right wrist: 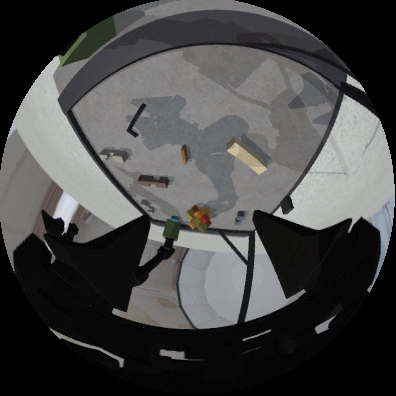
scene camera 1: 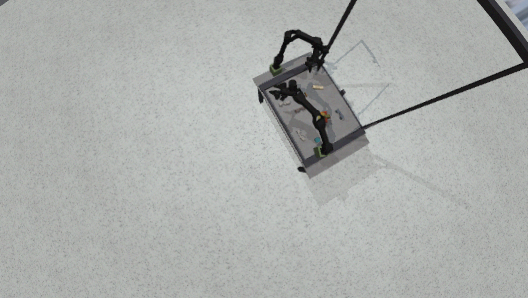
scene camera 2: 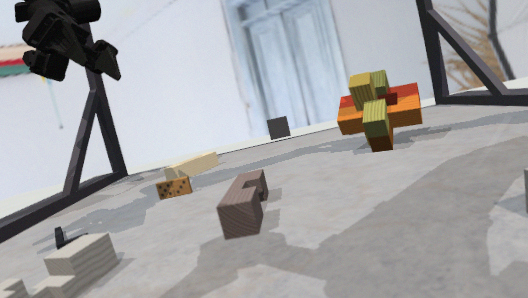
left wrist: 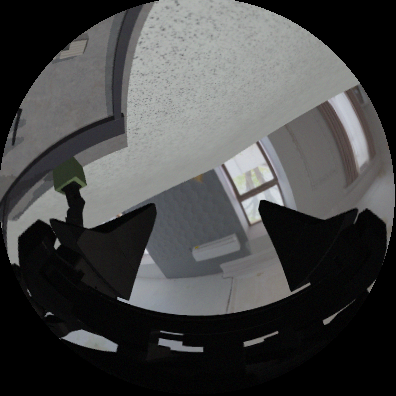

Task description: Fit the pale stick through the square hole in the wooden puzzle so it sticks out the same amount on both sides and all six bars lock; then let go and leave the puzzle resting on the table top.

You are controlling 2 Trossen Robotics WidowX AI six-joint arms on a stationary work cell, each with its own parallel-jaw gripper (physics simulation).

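Places are measured from the left arm's base along level axes (x ahead, y left, z up), in metres.
Where they show: left gripper, between the fingertips: (right wrist: pixel 42 217) (scene camera 1: pixel 271 89) (left wrist: pixel 208 206); right gripper, between the fingertips: (right wrist: pixel 202 218) (scene camera 1: pixel 313 72) (scene camera 2: pixel 103 72); left arm's base, origin of its link: (right wrist: pixel 169 238) (scene camera 1: pixel 324 150); right arm's base, origin of its link: (scene camera 1: pixel 276 66) (left wrist: pixel 71 187).
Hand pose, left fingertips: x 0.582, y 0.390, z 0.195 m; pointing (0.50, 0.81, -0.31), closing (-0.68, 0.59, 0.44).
Note:
Things, the pixels of their top centre, and the offset from my left fingertips.
- pale stick, centre of its top: (scene camera 2: pixel 190 159) (right wrist: pixel 248 159) (scene camera 1: pixel 318 86) 0.095 m ahead, 0.545 m right, 0.283 m down
- domino, centre of its top: (scene camera 2: pixel 171 180) (right wrist: pixel 183 157) 0.039 m ahead, 0.398 m right, 0.287 m down
- brown notched block, centre of its top: (scene camera 2: pixel 243 184) (right wrist: pixel 151 184) 0.114 m back, 0.298 m right, 0.283 m down
- grey notched block, centre of its top: (scene camera 2: pixel 39 267) (right wrist: pixel 110 158) 0.020 m back, 0.149 m right, 0.283 m down
- black L-shaped piece, centre of its top: (scene camera 2: pixel 69 230) (right wrist: pixel 137 121) 0.110 m ahead, 0.270 m right, 0.303 m down
- blue-grey item, centre of its top: (right wrist: pixel 238 220) (scene camera 1: pixel 340 113) 0.241 m back, 0.701 m right, 0.283 m down
The pale stick (scene camera 1: pixel 318 87) (scene camera 2: pixel 195 165) (right wrist: pixel 247 156) lies flat on the table, apart from the puzzle. The wooden puzzle (scene camera 1: pixel 325 116) (scene camera 2: pixel 380 110) (right wrist: pixel 199 218), of red, orange, yellow and green bars, rests on the table; scene camera 2 shows a dark recess between its upper bars, but not clearly the whole hole. My right gripper (scene camera 1: pixel 314 68) (scene camera 2: pixel 90 70) (right wrist: pixel 202 218) is open and empty, high above the table on the stick's side. My left gripper (scene camera 1: pixel 274 93) (left wrist: pixel 208 206) is open and empty, raised near the table's left edge in scene camera 1, away from stick and puzzle.
A domino (scene camera 2: pixel 174 187) (right wrist: pixel 184 154), a brown notched block (scene camera 2: pixel 242 205) (right wrist: pixel 153 181), a grey notched block (scene camera 2: pixel 82 255) (right wrist: pixel 115 155) and a black L-shaped piece (right wrist: pixel 134 120) lie about. A blue-grey item (scene camera 1: pixel 339 114) (right wrist: pixel 240 217) lies near the puzzle. Dark rails edge the table.

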